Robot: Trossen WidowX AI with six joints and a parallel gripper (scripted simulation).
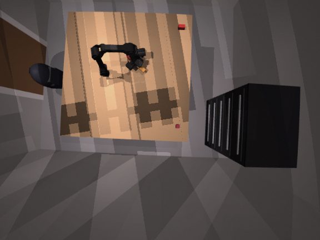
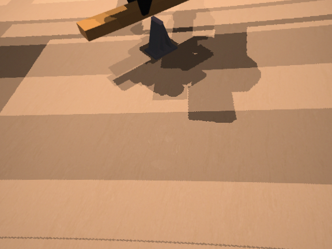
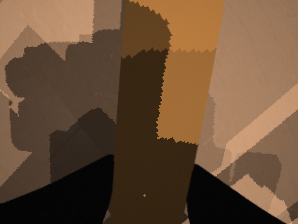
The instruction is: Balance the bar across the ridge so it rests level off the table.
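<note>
The dark blue-grey ridge is 20 mm behind my gripper tip, 20 mm to the left of it and 60 mm below it.
</note>
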